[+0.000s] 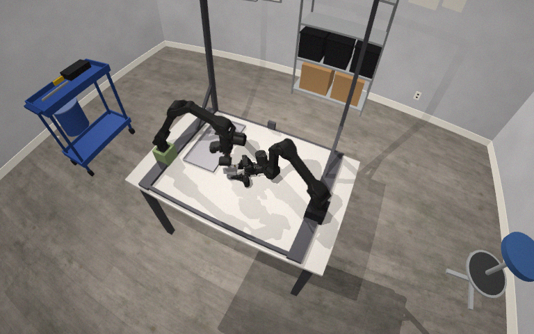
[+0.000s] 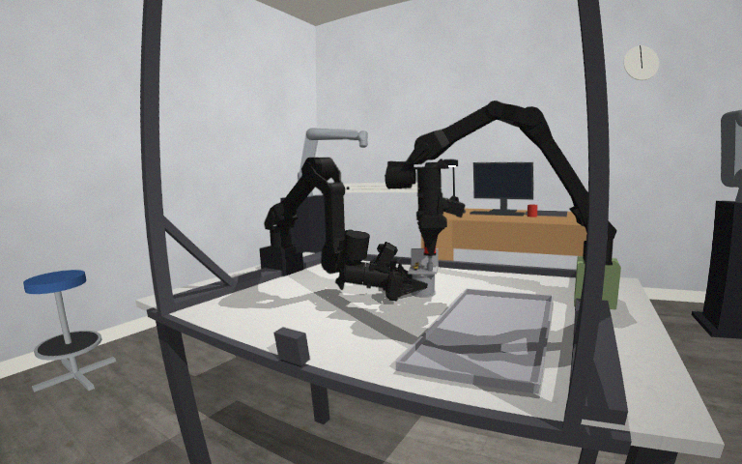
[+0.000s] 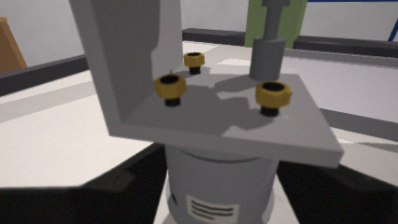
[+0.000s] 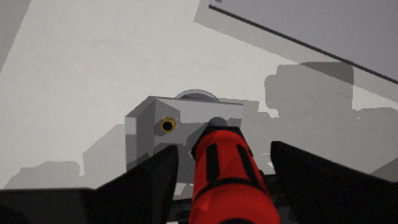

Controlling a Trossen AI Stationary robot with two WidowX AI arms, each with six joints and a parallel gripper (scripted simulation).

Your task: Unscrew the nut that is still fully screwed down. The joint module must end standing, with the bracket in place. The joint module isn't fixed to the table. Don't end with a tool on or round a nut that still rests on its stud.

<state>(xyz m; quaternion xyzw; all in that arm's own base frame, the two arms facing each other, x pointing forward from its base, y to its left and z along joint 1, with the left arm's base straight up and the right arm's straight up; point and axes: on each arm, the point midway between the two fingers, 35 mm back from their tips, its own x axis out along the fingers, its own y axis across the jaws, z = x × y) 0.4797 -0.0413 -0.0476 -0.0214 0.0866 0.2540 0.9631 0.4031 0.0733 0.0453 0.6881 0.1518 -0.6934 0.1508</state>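
The red-handled nut driver lies 3 cm below my right hand. The rest, counted from my right hand: l-shaped bracket 1 cm ahead, 2 cm to the left, 7 cm below; grey joint module 1 cm ahead, 2 cm to the left, 11 cm below; shallow grey tray 17 cm behind, 19 cm to the right, 14 cm below.
Right now the grey joint module is 30 mm to the right of my left hand and 10 mm ahead of it. From my left hand the other things lie so: l-shaped bracket 40 mm above, 30 mm to the right, 10 mm ahead; then red-handled nut driver 80 mm above, 50 mm to the right; then shallow grey tray 240 mm to the right, 170 mm behind, 30 mm below.
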